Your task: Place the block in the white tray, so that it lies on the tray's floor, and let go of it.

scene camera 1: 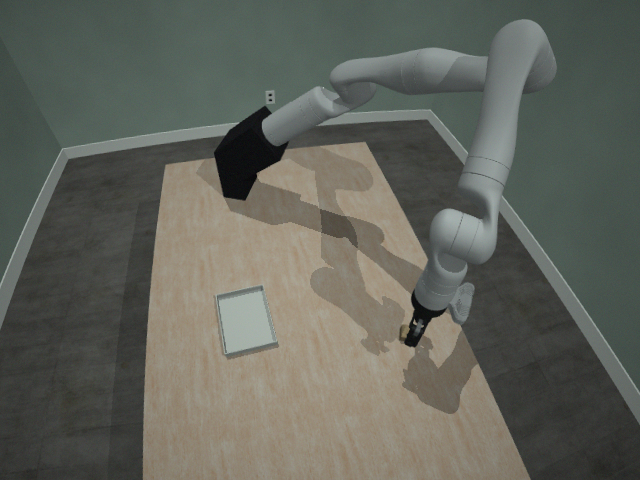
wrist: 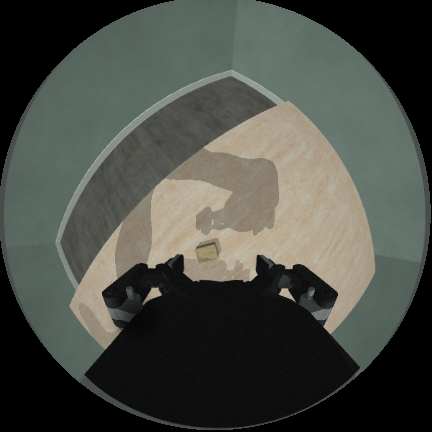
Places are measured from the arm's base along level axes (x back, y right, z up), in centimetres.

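Pixels of known places: gripper, fingertip midpoint: (wrist: 219,263); arm's base at its link origin: (scene camera 1: 272,132).
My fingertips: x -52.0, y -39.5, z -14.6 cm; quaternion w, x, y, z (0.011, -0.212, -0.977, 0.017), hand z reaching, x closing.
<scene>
For each thing: its top centre in the pictures, then the offset to it from my fingertips. Level surfaces: height alone.
- small tan block at its top centre: (wrist: 206,253) (scene camera 1: 406,331) dx +2.2, dy -0.2, dz -7.0 cm
- white tray at its top centre: (scene camera 1: 244,317) dx +3.3, dy +40.8, dz -7.6 cm
- wooden table at its surface level: dz -9.6 cm
A small tan block (scene camera 1: 404,332) (wrist: 207,252) lies on the table. In the scene view the gripper's fingers partly hide it. In the wrist view it shows ahead of the fingers, nearer to the left finger than to the right one. My gripper (scene camera 1: 412,344) (wrist: 219,263) is open and empty, above the table close to the block. The white tray (scene camera 1: 221,326) stands on the table, well to the left of the gripper in the scene view. No block shows on its floor. The tray does not show in the wrist view.
The wooden table (scene camera 1: 310,413) (wrist: 320,200) bears shadows of the arm. Its right edge runs close to the gripper in the scene view. The black robot base (scene camera 1: 242,155) stands at the table's far end. The tray has low raised walls.
</scene>
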